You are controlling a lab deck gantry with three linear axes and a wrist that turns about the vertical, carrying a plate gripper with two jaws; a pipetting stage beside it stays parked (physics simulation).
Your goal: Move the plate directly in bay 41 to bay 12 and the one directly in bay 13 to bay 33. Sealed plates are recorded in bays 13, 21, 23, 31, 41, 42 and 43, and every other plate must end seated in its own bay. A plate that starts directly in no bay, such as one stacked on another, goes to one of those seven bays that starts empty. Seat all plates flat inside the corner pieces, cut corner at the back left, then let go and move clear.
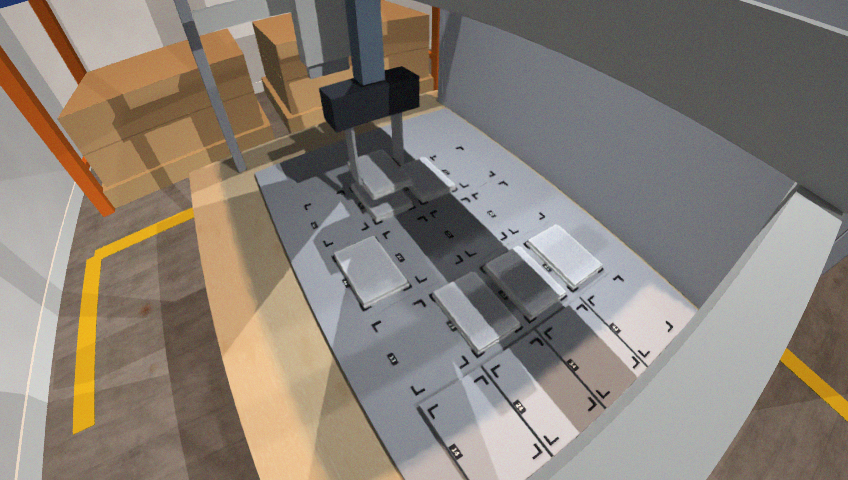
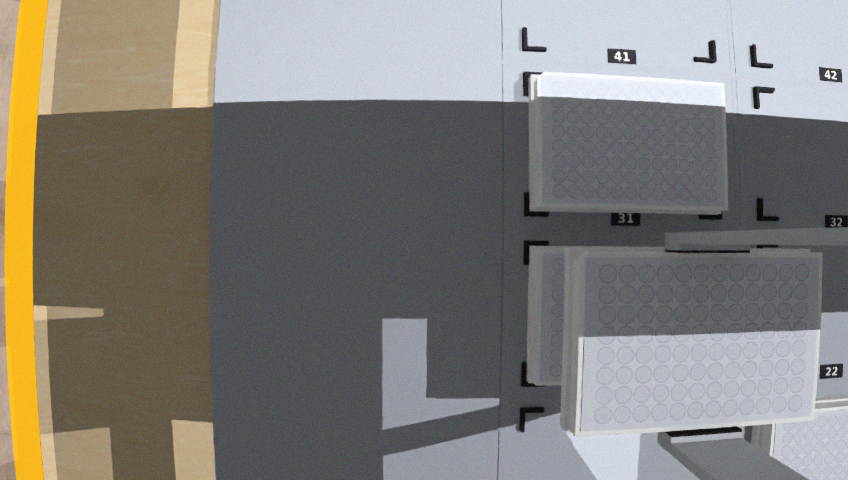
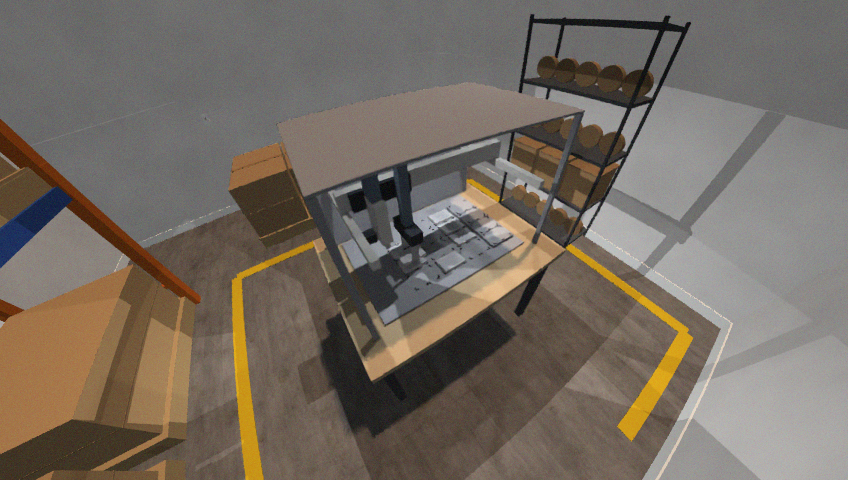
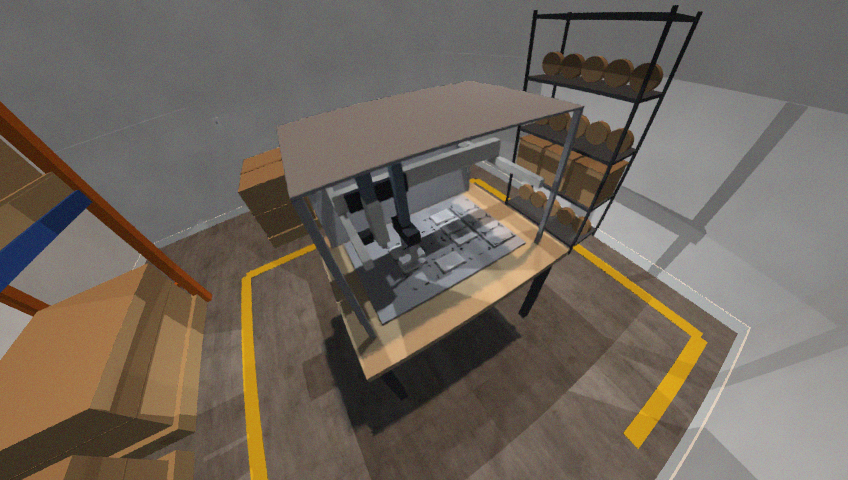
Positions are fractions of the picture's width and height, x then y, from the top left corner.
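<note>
The scene has a plate (image 1: 0.44, 0.58), a plate (image 1: 0.67, 0.55) and a plate (image 1: 0.57, 0.67), as well as a plate (image 2: 0.77, 0.71), a plate (image 2: 0.70, 0.30) and a plate (image 2: 0.64, 0.55). A grey post (image 4: 0.35, 0.43) (image 3: 0.37, 0.43) is visible too, and so is a roof panel (image 3: 0.39, 0.31). There is also a grey wall (image 1: 0.81, 0.42), along with a bay 13 (image 1: 0.51, 0.74).
</note>
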